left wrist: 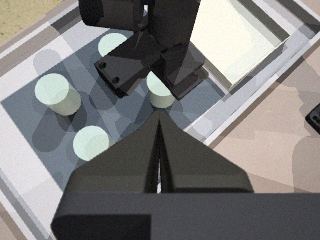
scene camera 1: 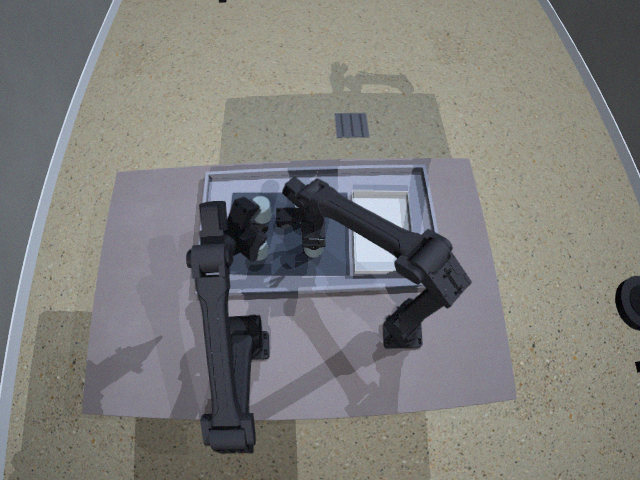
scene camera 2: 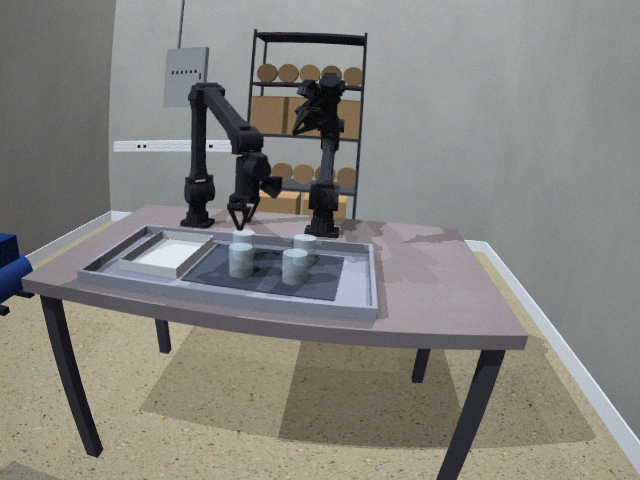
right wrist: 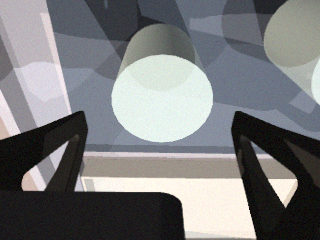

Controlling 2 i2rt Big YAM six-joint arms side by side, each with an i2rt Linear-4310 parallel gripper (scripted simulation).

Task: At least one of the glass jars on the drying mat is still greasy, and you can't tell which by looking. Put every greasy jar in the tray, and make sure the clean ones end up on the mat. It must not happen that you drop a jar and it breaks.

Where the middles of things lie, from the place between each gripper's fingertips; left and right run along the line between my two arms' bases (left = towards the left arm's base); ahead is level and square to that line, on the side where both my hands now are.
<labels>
Right now the white tray (scene camera 2: 162, 253) is 5 cm ahead of my right hand (scene camera 2: 243, 226), 24 cm to the right of it and 10 cm below it. The rest, counted from my right hand: dark drying mat (scene camera 1: 286, 256) 7 cm ahead, 8 cm to the left, 10 cm below.
I see my left gripper (scene camera 2: 293, 133) 170 mm short of the dark drying mat, 40 mm to the left of it and 370 mm above it. From my left hand the other things lie so: white tray 150 mm ahead, 360 mm to the right, 370 mm below.
</labels>
